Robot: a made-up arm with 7 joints.
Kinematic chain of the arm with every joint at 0, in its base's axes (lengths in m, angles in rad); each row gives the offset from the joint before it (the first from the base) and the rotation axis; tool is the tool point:
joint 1: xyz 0 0 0 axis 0 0.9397 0.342
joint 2: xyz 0 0 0 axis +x
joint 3: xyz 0 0 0 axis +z
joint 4: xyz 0.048 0 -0.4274 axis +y
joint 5: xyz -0.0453 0 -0.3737 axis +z
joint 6: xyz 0 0 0 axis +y
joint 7: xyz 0 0 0 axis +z
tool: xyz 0 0 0
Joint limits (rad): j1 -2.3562..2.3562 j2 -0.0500..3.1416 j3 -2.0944..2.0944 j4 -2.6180..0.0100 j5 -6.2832..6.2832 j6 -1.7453..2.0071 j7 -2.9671..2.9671
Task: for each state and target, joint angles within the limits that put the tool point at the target. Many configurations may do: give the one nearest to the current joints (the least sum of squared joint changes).
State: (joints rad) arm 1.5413 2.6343 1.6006 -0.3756 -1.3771 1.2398 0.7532
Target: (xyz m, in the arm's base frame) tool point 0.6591 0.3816 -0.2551
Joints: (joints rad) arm 2.0670 2.9496 1.4958 -0.4149 -1.3771 1.2398 0.7532
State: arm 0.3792 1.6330 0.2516 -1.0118 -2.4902 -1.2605 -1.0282
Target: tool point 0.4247 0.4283 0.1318
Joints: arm 0.3528 1.9313 0.2880 -1.6341 -2.4902 -1.2605 -1.0282
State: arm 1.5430 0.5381 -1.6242 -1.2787 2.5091 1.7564 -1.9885
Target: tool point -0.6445 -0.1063 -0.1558
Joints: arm 1.4192 0.7746 -1.5429 -1.4094 2.5091 1.7564 -1.9885
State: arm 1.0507 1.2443 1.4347 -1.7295 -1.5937 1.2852 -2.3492
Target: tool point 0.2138 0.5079 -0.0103
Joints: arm 1.1781 1.4327 0.9263 -1.8740 -1.5937 1.2852 -2.3492
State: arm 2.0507 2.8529 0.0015 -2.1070 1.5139 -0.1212 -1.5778
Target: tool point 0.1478 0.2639 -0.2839
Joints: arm 1.5827 2.8566 -0.0884 -2.3010 1.5139 -0.1212 -1.5778
